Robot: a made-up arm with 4 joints.
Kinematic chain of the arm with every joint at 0, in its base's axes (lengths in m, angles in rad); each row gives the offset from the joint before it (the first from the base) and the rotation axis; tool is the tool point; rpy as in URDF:
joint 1: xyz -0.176 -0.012 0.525 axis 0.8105 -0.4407 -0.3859
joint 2: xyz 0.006 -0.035 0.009 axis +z
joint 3: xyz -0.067 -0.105 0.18 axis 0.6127 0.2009 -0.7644
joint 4: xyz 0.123 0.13 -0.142 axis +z
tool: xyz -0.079 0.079 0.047 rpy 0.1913 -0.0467 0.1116
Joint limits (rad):
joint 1: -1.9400..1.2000
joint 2: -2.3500..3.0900
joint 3: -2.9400..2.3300
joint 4: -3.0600..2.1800
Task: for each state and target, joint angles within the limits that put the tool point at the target. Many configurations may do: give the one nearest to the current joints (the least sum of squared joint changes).
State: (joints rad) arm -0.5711 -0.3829 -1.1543 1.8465
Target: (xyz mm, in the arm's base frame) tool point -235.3 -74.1 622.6
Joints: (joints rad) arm -0.2637 -0.6151 -0.8226 1.4266
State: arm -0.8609 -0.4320 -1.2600 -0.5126
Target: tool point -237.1 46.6 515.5
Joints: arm -0.6519 -0.3225 -0.6532 -0.3523
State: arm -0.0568 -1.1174 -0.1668 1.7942
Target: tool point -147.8 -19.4 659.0
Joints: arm -0.8846 -0.6475 -0.0778 1.8378
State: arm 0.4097 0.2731 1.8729 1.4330
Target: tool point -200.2 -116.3 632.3
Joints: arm 0.5385 0.2343 1.0355 1.2254
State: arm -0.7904 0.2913 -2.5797 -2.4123
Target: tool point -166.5 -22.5 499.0
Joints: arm -0.7294 -0.3404 -1.8860 -2.6854
